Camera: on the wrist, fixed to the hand. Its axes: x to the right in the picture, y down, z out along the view.
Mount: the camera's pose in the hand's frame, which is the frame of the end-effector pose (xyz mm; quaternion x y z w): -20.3 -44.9 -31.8 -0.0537 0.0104 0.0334 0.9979
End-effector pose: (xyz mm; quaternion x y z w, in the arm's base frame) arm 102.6 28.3 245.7 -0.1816 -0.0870 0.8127 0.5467
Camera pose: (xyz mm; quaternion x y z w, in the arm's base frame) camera 160.3 25.2 235.8 -0.2220 -0.1187 0.8228 0.5096
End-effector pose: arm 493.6 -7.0 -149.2 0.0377 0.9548 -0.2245 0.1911
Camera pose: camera 494.2 -32.9 -96.6 0.0616 0.9656 -0.1660 0.1903
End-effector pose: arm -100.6 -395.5 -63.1 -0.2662 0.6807 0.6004 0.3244
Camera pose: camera -57.6 -433.7 -74.4 -0.2666 0.6593 0.6438 0.2823
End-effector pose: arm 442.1 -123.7 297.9 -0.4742 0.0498 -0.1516 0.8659
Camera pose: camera 405.9 -165.7 316.9 -0.5165 0.0827 -0.1246 0.8432
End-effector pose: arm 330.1 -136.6 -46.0 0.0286 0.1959 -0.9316 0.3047
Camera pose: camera 318.5 -80.0 -56.2 0.0284 0.2478 -0.9087 0.3347
